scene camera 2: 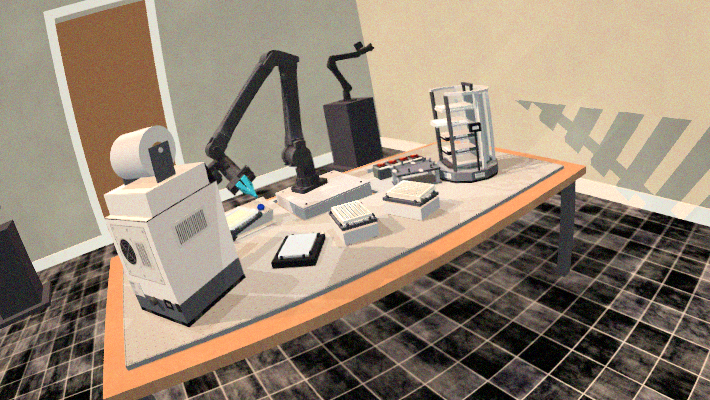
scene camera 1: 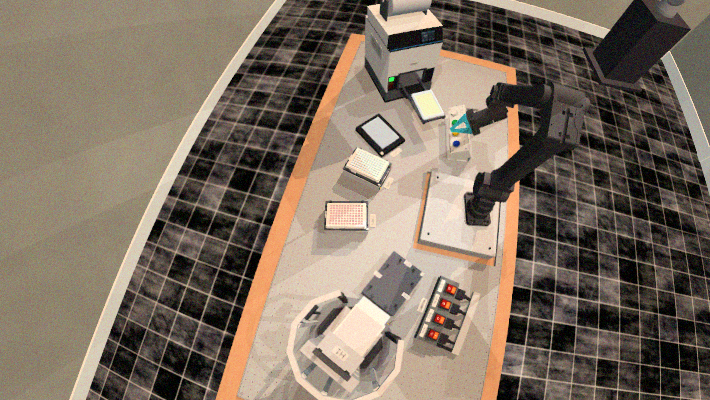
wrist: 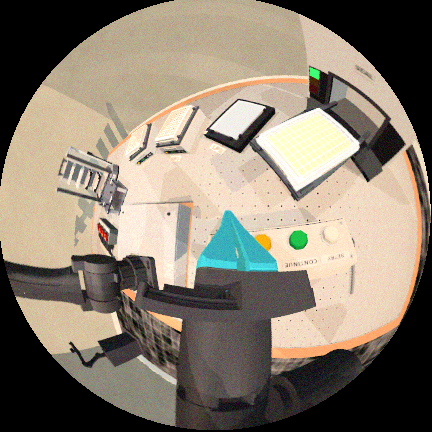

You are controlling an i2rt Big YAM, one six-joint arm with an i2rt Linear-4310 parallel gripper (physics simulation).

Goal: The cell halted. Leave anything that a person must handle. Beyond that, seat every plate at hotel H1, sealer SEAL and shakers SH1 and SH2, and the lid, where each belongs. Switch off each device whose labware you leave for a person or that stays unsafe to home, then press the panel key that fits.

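Pixels of known places: gripper, fingertip midpoint: (scene camera 2: pixel 256 197) (scene camera 1: pixel 450 130) (wrist: pixel 226 214); arm's base, origin of the base link: (scene camera 2: pixel 309 187) (scene camera 1: pixel 476 209) (wrist: pixel 141 271).
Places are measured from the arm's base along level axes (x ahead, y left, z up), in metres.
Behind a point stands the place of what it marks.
My gripper (scene camera 1: pixel 452 129) {x 0.097, y -0.271, z 0.077 m} (scene camera 2: pixel 256 196) {x 0.097, y -0.271, z 0.077 m} (wrist: pixel 226 214) {x 0.097, y -0.271, z 0.077 m} is shut and empty, its teal fingertips over the key panel (scene camera 1: pixel 465 152) {x 0.031, y -0.213, z 0.029 m} (wrist: pixel 345 252) {x 0.028, y -0.415, z 0.039 m}. White (scene camera 1: pixel 454 113) {x 0.056, y -0.392, z 0.031 m} (wrist: pixel 331 234) {x 0.055, y -0.398, z 0.033 m}, green (scene camera 1: pixel 454 123) {x 0.061, y -0.343, z 0.029 m} (wrist: pixel 298 240) {x 0.057, y -0.349, z 0.033 m} and yellow (scene camera 1: pixel 455 133) {x 0.063, y -0.293, z 0.032 m} (wrist: pixel 263 242) {x 0.061, y -0.303, z 0.032 m} keys show; the blue key (scene camera 1: pixel 456 143) {x 0.063, y -0.247, z 0.032 m} (scene camera 2: pixel 261 207) {x 0.070, y -0.251, z 0.028 m} is hidden in the wrist view. A yellow-welled plate (scene camera 1: pixel 428 104) {x 0.171, y -0.388, z 0.074 m} (wrist: pixel 310 145) {x 0.158, y -0.385, z 0.074 m} lies on the sealer's extended tray. A flat white piece (scene camera 1: pixel 380 132) {x 0.347, y -0.302, z -0.010 m} (scene camera 2: pixel 300 245) {x 0.362, y -0.305, z -0.010 m} (wrist: pixel 240 120) {x 0.325, y -0.308, z -0.010 m} lies on a black nest. A cream plate (scene camera 1: pixel 369 164) {x 0.383, y -0.134, z 0.031 m} (scene camera 2: pixel 353 212) {x 0.408, y -0.142, z 0.030 m} and a red-welled plate (scene camera 1: pixel 346 215) {x 0.448, y 0.059, z 0.036 m} (scene camera 2: pixel 411 190) {x 0.460, y 0.046, z 0.034 m} sit on two shaker blocks.
The sealer (scene camera 1: pixel 405 55) {x 0.272, y -0.507, z 0.204 m} (scene camera 2: pixel 165 215) {x 0.405, y -0.654, z 0.225 m} shows a green light at the table's far end. The round hotel (scene camera 2: pixel 477 175) {x 0.507, y 0.357, z -0.014 m} holds white plates on shelves, with a bare dark platform (scene camera 1: pixel 392 282) {x 0.293, y 0.262, z 0.022 m} before it. A switch strip (scene camera 1: pixel 442 312) {x 0.131, y 0.348, z 0.002 m} has several red switches. A second arm stands on a pedestal (scene camera 2: pixel 352 130).
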